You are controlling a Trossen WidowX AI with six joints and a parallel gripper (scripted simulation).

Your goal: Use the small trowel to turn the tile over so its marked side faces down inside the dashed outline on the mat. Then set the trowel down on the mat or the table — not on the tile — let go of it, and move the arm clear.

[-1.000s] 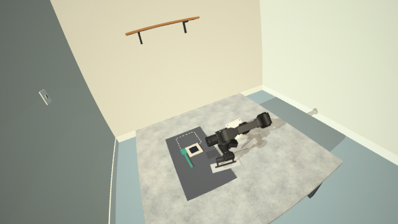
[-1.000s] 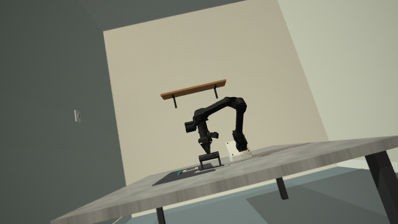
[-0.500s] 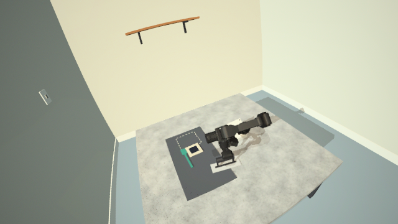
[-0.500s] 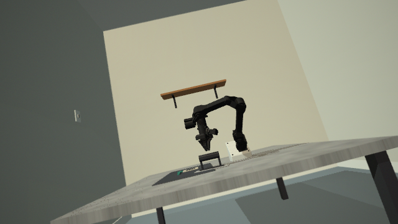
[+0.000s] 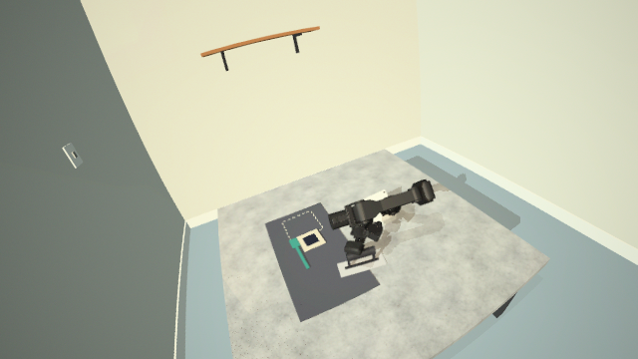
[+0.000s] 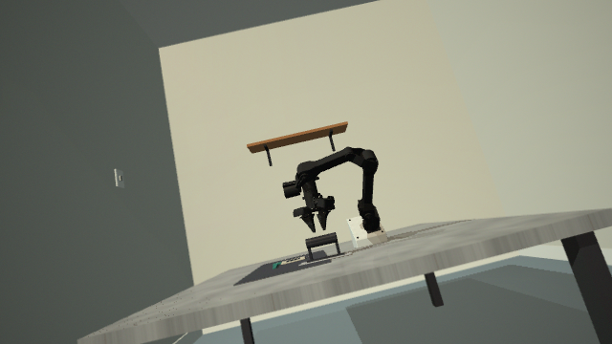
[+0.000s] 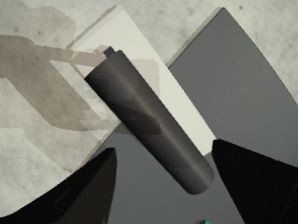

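Now: gripper tip 20 mm past the trowel and 70 mm above it. Round my gripper tip: dark mat (150 mm ahead, 200 mm to the right, 130 mm below); then teal t-shaped piece (200 mm ahead, 240 mm to the right, 100 mm below); then tile (120 mm ahead, 270 mm to the right, 100 mm below).
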